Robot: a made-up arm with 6 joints.
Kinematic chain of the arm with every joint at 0, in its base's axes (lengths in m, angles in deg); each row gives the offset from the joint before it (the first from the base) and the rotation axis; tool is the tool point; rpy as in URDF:
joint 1: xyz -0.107 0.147 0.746 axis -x
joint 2: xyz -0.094 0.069 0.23 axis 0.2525 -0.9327 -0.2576
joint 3: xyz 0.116 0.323 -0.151 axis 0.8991 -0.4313 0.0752
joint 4: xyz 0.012 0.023 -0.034 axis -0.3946 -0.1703 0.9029
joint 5: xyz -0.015 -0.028 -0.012 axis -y
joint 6: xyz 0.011 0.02 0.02 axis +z
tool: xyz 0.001 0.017 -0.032 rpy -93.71 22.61 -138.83
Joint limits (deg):
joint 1: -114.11..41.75
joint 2: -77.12..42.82
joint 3: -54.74..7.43
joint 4: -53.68..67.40
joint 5: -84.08..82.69
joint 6: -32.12..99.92
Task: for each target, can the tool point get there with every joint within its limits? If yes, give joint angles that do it. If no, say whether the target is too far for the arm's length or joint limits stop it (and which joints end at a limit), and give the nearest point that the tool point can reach.
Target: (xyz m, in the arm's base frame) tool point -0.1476 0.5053 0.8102
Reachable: yes | joints -11.53 -12.61 -28.22 43.41 38.98 89.79
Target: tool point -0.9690 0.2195 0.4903
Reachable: no: too far | nearest point -0.5171 0.3931 0.5794 | short by 0.492 m
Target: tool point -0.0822 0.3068 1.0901
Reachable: yes | joints -58.50 6.90 -45.94 12.68 -49.54 17.39
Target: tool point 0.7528 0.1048 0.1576
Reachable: no: too far | nearest point 0.0141 0.5086 0.5468 | short by 0.927 m
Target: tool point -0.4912 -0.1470 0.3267
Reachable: no: joint limits stop it (at a limit: joint 1, joint 4, joint 6) | nearest point -0.3966 0.3578 0.5163 | short by 0.547 m
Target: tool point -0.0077 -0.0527 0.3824
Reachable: no: joint limits stop it (at a limit: joint 1, joint 4, joint 6) | nearest point -0.1732 0.3929 0.4883 | short by 0.487 m
